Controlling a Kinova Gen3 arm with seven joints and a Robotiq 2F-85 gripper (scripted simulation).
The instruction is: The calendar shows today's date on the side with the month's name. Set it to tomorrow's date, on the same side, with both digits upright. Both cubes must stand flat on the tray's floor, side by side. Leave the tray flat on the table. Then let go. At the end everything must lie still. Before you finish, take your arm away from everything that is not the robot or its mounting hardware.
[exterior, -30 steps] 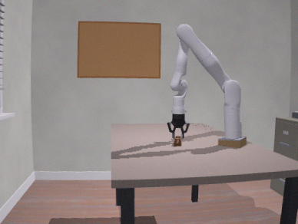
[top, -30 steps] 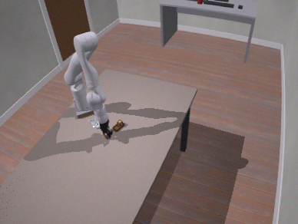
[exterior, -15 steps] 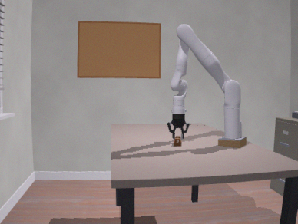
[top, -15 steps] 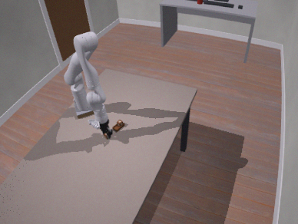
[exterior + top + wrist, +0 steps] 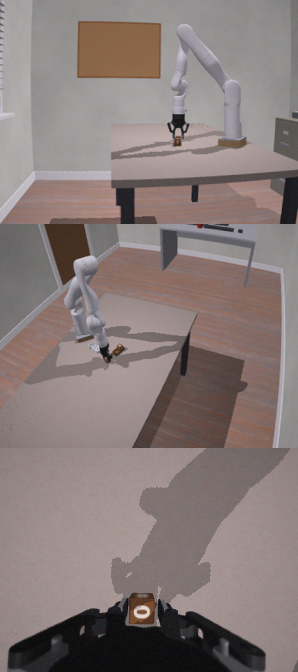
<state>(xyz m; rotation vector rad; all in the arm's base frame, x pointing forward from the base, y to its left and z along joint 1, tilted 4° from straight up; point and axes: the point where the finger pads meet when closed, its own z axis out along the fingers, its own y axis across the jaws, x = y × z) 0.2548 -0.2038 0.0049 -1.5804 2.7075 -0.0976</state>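
The brown number cube is 1 cm below my hand. Also, from my hand: brown calendar tray: 10 cm to the left, 5 cm ahead, 2 cm below; digit cube: 11 cm to the left, 5 cm ahead.
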